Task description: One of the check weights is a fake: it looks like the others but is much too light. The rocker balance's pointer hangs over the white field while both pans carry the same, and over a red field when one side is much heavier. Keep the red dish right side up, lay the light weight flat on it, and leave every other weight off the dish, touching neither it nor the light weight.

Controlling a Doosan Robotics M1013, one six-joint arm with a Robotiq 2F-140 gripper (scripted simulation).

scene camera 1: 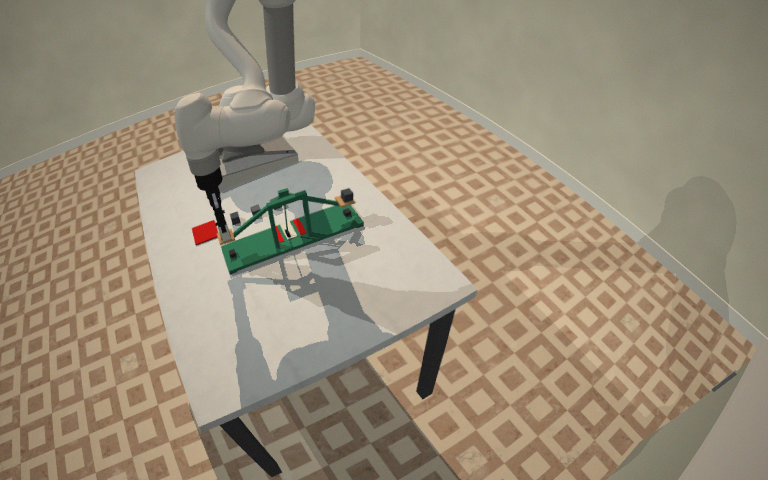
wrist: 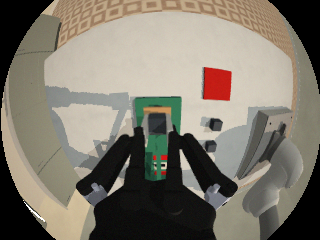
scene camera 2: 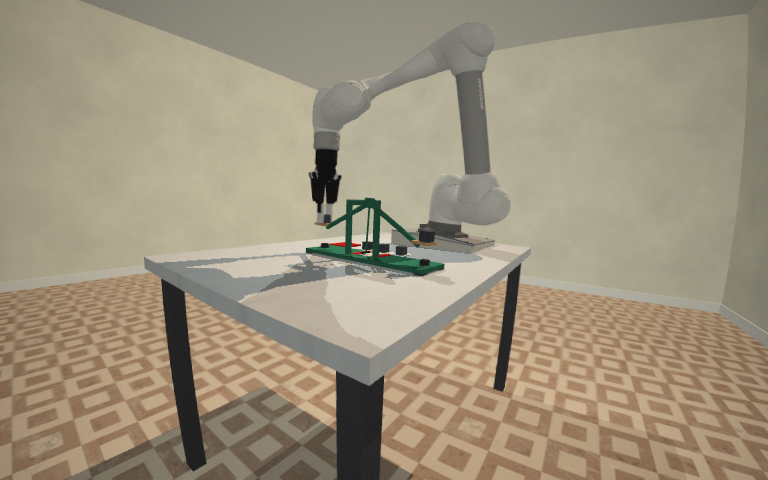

Labels:
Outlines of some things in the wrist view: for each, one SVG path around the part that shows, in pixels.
The gripper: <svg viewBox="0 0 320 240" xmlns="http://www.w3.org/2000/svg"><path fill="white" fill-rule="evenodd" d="M76 184L78 192L94 206L96 225L90 233L89 240L216 240L213 231L216 210L224 206L238 189L234 181L221 173L191 133L185 133L184 136L178 134L175 125L172 124L170 114L166 114L168 147L166 179L157 181L145 179L145 147L147 147L149 136L149 114L145 114L140 125L141 127L134 128L134 136L129 137L128 134L121 135L92 172ZM130 156L129 166L125 172L124 185L108 196L107 194L113 187ZM180 149L204 192L205 200L183 185Z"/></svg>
A red dish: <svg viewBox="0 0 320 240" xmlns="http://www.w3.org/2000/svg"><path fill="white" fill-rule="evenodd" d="M204 67L203 99L230 101L232 72Z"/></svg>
A green rocker balance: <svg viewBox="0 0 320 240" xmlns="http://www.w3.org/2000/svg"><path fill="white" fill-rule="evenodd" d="M149 135L148 144L145 147L145 179L151 181L166 179L168 155L166 135L156 135L156 152L155 135ZM135 98L137 127L142 124L145 114L166 113L170 114L172 124L175 125L176 131L180 135L181 97Z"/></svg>

